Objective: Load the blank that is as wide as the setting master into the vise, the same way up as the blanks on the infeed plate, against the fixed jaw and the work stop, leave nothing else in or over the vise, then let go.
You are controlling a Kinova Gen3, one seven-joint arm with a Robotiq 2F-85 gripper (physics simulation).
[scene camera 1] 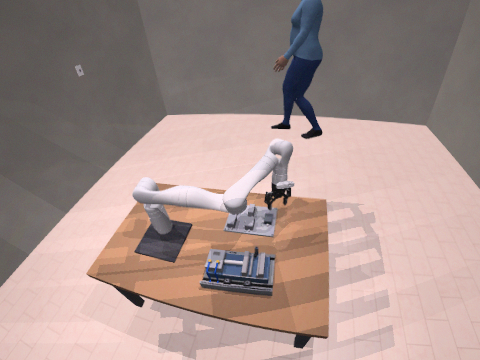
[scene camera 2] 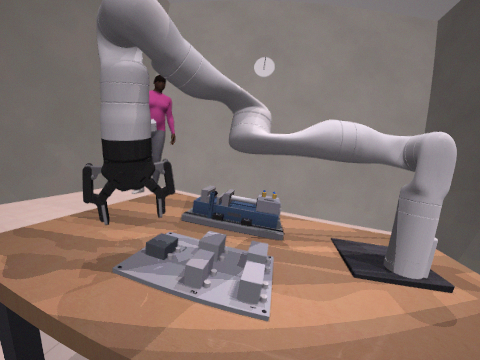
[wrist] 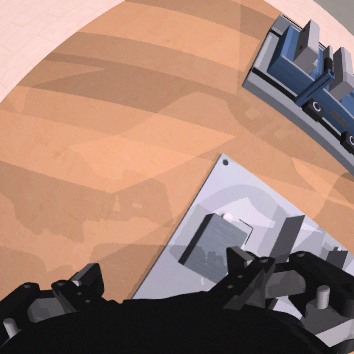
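Pixels of known places: gripper, between the fingertips: (scene camera 1: pixel 277 207) (scene camera 2: pixel 134 219) (wrist: pixel 163 270); arm's base, origin of its link: (scene camera 1: pixel 164 227) (scene camera 2: pixel 402 269).
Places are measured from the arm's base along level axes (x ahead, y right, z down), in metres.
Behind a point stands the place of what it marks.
My gripper (scene camera 1: pixel 277 203) @(x 0.572, y -0.210, z -0.063 m) (scene camera 2: pixel 132 216) @(x 0.572, y -0.210, z -0.063 m) (wrist: pixel 163 270) @(x 0.572, y -0.210, z -0.063 m) is open and empty, high above the plate's dark-block end; in the wrist view its fingers straddle the plate's edge. The grey infeed plate (scene camera 2: pixel 150 276) @(x 0.501, y -0.250, z 0.005 m) (wrist: pixel 220 176) @(x 0.564, y -0.101, z 0.005 m) bears a dark grey block (scene camera 1: pixel 268 218) @(x 0.535, y -0.163, z -0.019 m) (scene camera 2: pixel 161 246) @(x 0.520, y -0.195, z -0.020 m) (wrist: pixel 215 245) @(x 0.537, y -0.168, z -0.020 m), perhaps the setting master, and several lighter grey blanks, among them one blank (scene camera 2: pixel 198 270) @(x 0.426, y -0.238, z -0.027 m) by the number 2 and another blank (scene camera 2: pixel 251 281) @(x 0.346, y -0.233, z -0.031 m) at the near corner. The blue vise (scene camera 1: pixel 235 273) @(x 0.465, y 0.179, z -0.047 m) (scene camera 2: pixel 240 215) @(x 0.440, y 0.084, z -0.028 m) (wrist: pixel 284 65) @(x 0.574, y 0.069, z -0.037 m) has two upright grey jaws with a gap between them; no block shows there.
A dark post (scene camera 1: pixel 256 250) @(x 0.530, y 0.071, z -0.082 m) stands by the vise jaws. A grey control box (scene camera 1: pixel 216 255) @(x 0.372, y 0.135, z -0.084 m) (scene camera 2: pixel 268 205) @(x 0.366, y 0.104, z -0.071 m) with yellow-topped fittings sits at the vise's other end. The arm's base stands on a black mat (scene camera 1: pixel 150 250) @(x -0.002, y 0.152, z 0.004 m) (scene camera 2: pixel 350 260) @(x 0.132, y 0.006, z 0.004 m). Small pegs stand beside the blanks. A person (scene camera 1: pixel 302 60) (scene camera 2: pixel 161 107) is beyond the table.
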